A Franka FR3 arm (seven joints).
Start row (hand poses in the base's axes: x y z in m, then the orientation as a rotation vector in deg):
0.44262 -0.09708 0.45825 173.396 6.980 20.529
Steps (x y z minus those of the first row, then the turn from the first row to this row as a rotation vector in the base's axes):
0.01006 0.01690 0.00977 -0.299 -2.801 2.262
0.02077 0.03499 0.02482 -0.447 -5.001 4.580
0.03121 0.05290 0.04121 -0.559 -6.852 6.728
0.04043 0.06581 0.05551 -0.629 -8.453 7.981
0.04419 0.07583 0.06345 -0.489 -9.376 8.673
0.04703 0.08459 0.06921 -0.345 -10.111 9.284
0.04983 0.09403 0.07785 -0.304 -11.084 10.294
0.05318 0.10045 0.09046 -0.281 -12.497 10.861
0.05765 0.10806 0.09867 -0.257 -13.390 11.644
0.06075 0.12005 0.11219 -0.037 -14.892 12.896
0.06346 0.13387 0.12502 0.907 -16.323 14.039
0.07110 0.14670 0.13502 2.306 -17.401 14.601
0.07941 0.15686 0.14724 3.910 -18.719 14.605
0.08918 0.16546 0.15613 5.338 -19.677 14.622
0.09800 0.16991 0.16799 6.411 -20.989 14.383
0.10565 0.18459 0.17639 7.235 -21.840 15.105
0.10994 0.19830 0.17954 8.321 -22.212 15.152
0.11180 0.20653 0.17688 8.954 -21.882 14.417
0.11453 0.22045 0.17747 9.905 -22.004 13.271
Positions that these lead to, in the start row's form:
0.45268 -0.08018 0.46802 172.521 10.249 24.878
0.46339 -0.06209 0.48307 171.798 13.617 28.334
0.47383 -0.04418 0.49946 171.093 16.744 31.246
0.48305 -0.03127 0.51376 170.464 18.522 33.712
0.48681 -0.02125 0.52170 170.254 19.486 35.171
0.48965 -0.01249 0.52746 170.103 20.342 36.346
0.49245 -0.00305 0.53610 169.721 21.791 37.876
0.49580 0.00337 0.54871 169.175 22.530 40.017
0.50027 0.01098 0.55692 168.781 23.639 41.400
0.50337 0.02297 0.57044 168.259 25.394 43.768
0.50608 0.03679 0.58327 168.423 26.963 46.241
0.51372 0.04962 0.59327 169.212 27.671 48.309
0.52203 0.05978 0.60549 170.137 27.495 50.786
0.53180 0.06838 0.61438 -169.054 -27.058 -52.087
0.54062 0.07283 0.62624 -167.609 -26.230 -53.788
0.54827 0.08751 0.63464 -166.227 -26.959 -54.844
0.55256 0.10122 0.63779 -165.058 -26.638 -55.119
0.55442 0.10945 0.63513 -164.886 -25.378 -54.479
0.55715 0.12337 0.63572 -164.355 -23.380 -54.419

